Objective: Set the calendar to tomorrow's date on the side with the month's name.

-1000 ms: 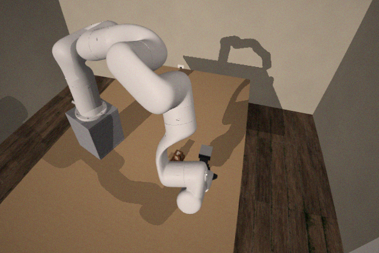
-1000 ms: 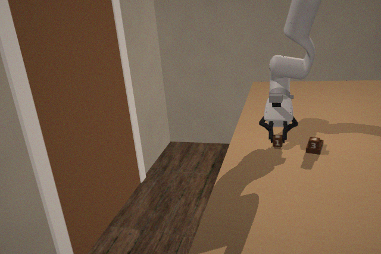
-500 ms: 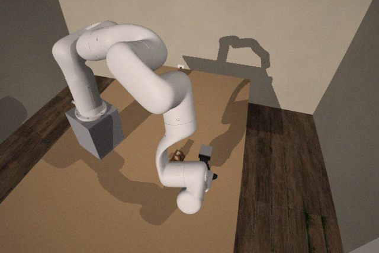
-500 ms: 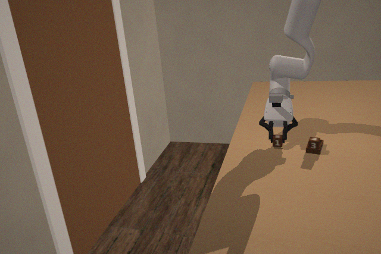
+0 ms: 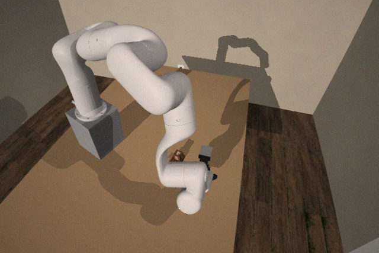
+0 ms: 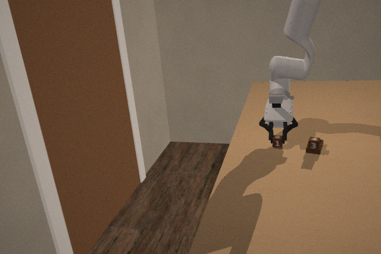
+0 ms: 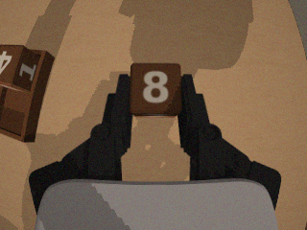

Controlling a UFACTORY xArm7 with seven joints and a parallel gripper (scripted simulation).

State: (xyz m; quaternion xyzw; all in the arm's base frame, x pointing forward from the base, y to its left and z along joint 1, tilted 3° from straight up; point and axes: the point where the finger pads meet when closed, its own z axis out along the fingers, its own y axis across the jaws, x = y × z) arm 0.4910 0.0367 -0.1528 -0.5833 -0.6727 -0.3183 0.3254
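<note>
Now: hand 1 cm to the right of the digit cube and 1 cm above it. Also, from my hand: brown calendar tray: 12 cm behind, 2 cm below, 1 cm to the left.
</note>
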